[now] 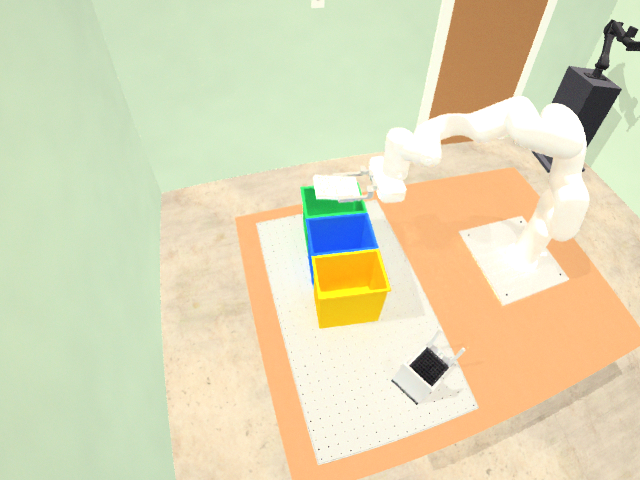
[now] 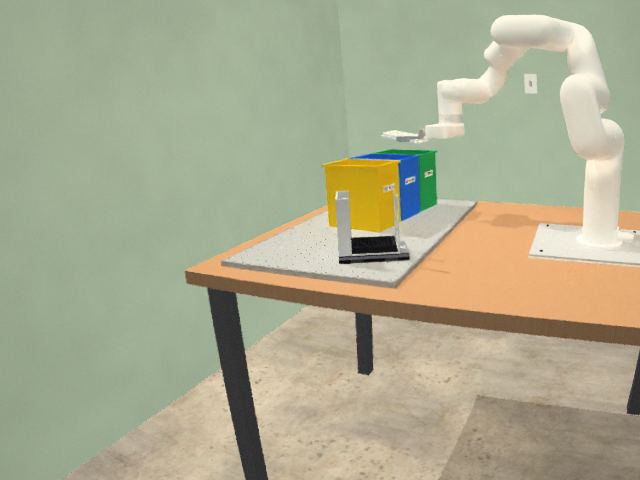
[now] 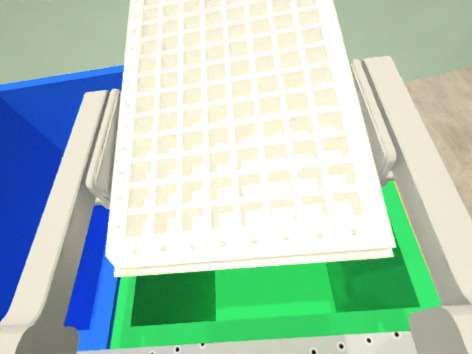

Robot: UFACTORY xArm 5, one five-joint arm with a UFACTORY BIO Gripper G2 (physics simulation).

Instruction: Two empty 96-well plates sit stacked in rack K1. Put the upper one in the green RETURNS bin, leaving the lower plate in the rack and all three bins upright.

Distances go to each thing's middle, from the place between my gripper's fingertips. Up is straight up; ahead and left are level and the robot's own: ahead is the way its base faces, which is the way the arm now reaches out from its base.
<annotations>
Right now the green returns bin (image 1: pixel 312 208) is 14 cm below my hand. Also, from my hand: blue general bin (image 1: pixel 344 233): 13 cm to the left, 14 cm below; yellow bin (image 1: pixel 349 288): 26 cm to the left, 14 cm below; white 96-well plate (image 1: pixel 326 187): right at my hand.
</annotations>
